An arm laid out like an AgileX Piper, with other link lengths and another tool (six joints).
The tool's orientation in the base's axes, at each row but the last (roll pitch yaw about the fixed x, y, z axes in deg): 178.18 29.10 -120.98; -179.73 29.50 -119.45; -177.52 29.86 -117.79; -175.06 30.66 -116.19; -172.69 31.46 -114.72; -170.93 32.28 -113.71; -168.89 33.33 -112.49; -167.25 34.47 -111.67; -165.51 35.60 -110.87
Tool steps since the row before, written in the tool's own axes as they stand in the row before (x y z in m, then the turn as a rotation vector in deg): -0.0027 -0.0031 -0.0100 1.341 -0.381 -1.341; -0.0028 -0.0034 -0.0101 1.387 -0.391 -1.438; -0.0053 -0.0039 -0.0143 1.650 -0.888 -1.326; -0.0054 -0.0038 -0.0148 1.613 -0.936 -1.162; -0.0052 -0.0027 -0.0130 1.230 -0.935 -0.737; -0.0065 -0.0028 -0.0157 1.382 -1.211 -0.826; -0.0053 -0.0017 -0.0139 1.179 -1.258 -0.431; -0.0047 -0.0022 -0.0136 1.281 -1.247 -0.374; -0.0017 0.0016 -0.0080 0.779 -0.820 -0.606
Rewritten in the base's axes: 0.0017 -0.0039 0.0100 -0.573 -1.776 0.508; 0.0017 -0.0039 0.0102 -0.608 -1.857 0.570; 0.0017 -0.0038 0.0152 -0.250 -2.253 0.361; 0.0009 -0.0038 0.0157 -0.144 -2.179 0.243; -0.0001 -0.0027 0.0140 0.133 -1.705 0.083; -0.0009 -0.0029 0.0170 0.290 -1.990 0.113; -0.0022 -0.0026 0.0146 0.547 -1.688 -0.092; -0.0022 -0.0033 0.0140 0.530 -1.737 -0.197; -0.0043 -0.0014 0.0070 0.210 -1.251 0.190
